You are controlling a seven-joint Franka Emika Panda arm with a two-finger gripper.
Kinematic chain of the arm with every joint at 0, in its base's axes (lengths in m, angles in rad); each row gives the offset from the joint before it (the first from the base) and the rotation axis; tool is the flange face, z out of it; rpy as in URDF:
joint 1: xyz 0 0 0.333 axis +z
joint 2: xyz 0 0 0 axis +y
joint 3: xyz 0 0 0.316 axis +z
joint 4: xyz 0.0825 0 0 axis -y
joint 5: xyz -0.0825 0 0.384 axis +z
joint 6: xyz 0 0 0 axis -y
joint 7: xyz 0.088 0 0 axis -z
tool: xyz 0 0 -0.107 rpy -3.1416 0 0
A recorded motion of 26 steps. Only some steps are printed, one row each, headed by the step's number.
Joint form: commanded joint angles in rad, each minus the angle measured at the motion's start. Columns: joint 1, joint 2, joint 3, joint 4, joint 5, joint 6, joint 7.
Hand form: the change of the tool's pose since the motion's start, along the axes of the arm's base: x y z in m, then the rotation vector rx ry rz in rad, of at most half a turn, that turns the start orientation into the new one. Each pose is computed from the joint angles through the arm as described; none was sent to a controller.
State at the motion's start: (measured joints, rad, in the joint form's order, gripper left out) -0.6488 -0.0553 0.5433 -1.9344 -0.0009 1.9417 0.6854
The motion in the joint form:
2: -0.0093 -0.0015 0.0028 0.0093 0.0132 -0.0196 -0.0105
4: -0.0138 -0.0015 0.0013 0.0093 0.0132 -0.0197 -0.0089
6: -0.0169 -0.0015 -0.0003 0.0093 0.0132 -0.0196 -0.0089
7: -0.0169 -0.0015 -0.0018 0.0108 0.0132 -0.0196 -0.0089
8: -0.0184 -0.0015 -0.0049 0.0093 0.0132 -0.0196 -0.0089
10: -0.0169 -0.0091 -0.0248 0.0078 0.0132 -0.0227 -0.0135
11: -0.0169 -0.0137 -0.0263 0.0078 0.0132 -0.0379 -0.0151
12: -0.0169 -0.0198 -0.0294 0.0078 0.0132 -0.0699 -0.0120
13: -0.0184 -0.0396 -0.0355 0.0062 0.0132 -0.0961 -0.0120
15: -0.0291 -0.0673 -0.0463 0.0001 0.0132 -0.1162 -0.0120
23: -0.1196 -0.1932 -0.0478 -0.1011 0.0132 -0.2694 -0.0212
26: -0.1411 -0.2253 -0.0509 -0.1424 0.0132 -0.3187 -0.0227
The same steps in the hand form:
2: -0.0011 -0.0023 0.0033 0.0121 0.0080 -0.0003
4: -0.0015 -0.0056 0.0033 0.0123 0.0079 -0.0078
6: -0.0018 -0.0082 0.0034 0.0124 0.0077 -0.0125
7: -0.0017 -0.0090 0.0041 0.0123 0.0062 -0.0140
8: -0.0022 -0.0116 0.0034 0.0126 0.0075 -0.0186
10: -0.0052 -0.0209 0.0063 0.0094 0.0054 -0.0325
11: -0.0076 -0.0210 0.0071 0.0087 0.0167 -0.0328
12: -0.0120 -0.0215 0.0072 0.0097 0.0433 -0.0398
13: -0.0185 -0.0230 0.0135 0.0022 0.0547 -0.0485
15: -0.0275 -0.0308 0.0219 -0.0090 0.0577 -0.0714
23: -0.0858 -0.0577 0.0169 -0.0342 0.2099 -0.1744
26: -0.1048 -0.0638 0.0078 -0.0312 0.2735 -0.2065

